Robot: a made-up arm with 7 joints. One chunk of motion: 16 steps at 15 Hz.
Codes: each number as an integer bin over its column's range. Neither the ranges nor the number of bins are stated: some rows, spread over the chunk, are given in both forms.
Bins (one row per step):
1: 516 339 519 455 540 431 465
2: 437 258 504 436 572 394 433
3: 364 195 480 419 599 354 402
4: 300 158 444 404 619 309 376
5: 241 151 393 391 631 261 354
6: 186 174 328 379 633 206 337
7: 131 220 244 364 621 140 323
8: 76 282 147 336 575 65 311
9: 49 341 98 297 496 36 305
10: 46 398 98 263 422 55 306
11: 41 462 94 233 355 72 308
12: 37 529 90 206 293 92 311
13: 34 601 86 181 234 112 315
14: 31 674 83 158 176 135 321
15: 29 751 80 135 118 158 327
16: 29 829 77 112 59 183 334
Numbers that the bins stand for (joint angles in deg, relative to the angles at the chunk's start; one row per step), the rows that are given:
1: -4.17 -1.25 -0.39 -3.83 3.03 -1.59 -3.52
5: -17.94 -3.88 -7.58 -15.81 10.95 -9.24 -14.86
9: -27.55 -1.22 -24.41 -33.41 -0.80 -19.38 -19.86
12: -28.15 1.41 -24.86 -50.44 -18.48 -16.86 -19.25
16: -28.55 5.62 -25.61 -68.04 -38.86 -12.76 -16.90
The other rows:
2: -8.13 -2.38 -1.24 -7.39 5.81 -3.25 -6.79
3: -11.78 -3.27 -2.61 -10.57 8.17 -5.05 -9.95
4: -14.98 -3.79 -4.67 -13.38 9.91 -7.08 -12.61
6: -20.69 -3.56 -11.29 -18.06 11.13 -11.72 -16.59
7: -23.44 -2.92 -16.08 -20.86 10.08 -14.69 -18.02
8: -26.20 -2.05 -21.61 -26.11 6.08 -18.07 -19.25
10: -27.70 -0.42 -24.41 -39.77 -7.25 -18.52 -19.76
11: -27.95 0.47 -24.64 -45.39 -13.08 -17.76 -19.55
13: -28.30 2.42 -25.09 -55.12 -23.62 -15.95 -18.84
14: -28.45 3.45 -25.26 -59.42 -28.67 -14.92 -18.23
15: -28.55 4.52 -25.44 -63.73 -33.72 -13.88 -17.61

